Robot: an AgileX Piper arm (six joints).
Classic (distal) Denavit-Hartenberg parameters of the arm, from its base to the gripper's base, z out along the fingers. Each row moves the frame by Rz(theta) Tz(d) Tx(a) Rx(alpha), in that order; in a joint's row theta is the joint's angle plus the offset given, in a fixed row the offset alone. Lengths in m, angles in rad.
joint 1: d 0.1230, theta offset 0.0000, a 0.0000, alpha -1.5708
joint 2: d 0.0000, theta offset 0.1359, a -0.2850, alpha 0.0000
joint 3: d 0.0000, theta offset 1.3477, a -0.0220, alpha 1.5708
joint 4: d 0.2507, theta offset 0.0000, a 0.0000, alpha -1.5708
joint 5: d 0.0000, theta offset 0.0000, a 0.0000, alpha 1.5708
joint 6: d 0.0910, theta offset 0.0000, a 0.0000, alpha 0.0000
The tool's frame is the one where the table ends.
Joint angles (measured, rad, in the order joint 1, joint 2, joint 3, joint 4, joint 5, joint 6), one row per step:
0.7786 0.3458 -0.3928 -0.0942 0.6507 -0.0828
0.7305 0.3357 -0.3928 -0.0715 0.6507 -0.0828
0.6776 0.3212 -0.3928 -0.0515 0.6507 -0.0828
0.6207 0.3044 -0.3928 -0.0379 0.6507 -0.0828
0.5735 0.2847 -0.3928 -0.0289 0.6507 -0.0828
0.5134 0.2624 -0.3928 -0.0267 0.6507 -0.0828
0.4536 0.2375 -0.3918 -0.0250 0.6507 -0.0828
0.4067 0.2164 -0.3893 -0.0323 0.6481 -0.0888
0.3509 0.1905 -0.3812 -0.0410 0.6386 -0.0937
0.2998 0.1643 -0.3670 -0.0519 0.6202 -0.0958
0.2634 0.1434 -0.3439 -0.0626 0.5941 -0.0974
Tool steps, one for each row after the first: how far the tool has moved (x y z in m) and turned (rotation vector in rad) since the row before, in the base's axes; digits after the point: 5 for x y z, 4 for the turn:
0.00029 -0.00272 0.00062 0.0233 0.0080 -0.0449
-0.00005 -0.00342 0.00094 0.0245 0.0017 -0.0499
-0.00018 -0.00401 0.00110 0.0208 -0.0053 -0.0546
-0.00101 -0.00378 0.00126 0.0184 -0.0113 -0.0455
-0.00104 -0.00481 0.00137 0.0134 -0.0180 -0.0596
-0.00174 -0.00473 0.00112 0.0126 -0.0204 -0.0594
-0.00150 -0.00395 0.00058 -0.0027 -0.0244 -0.0463
-0.00176 -0.00430 -0.00043 -0.0021 -0.0301 -0.0560
-0.00149 -0.00369 -0.00166 -0.0023 -0.0328 -0.0526
-0.00029 -0.00234 -0.00413 -0.0051 -0.0263 -0.0375

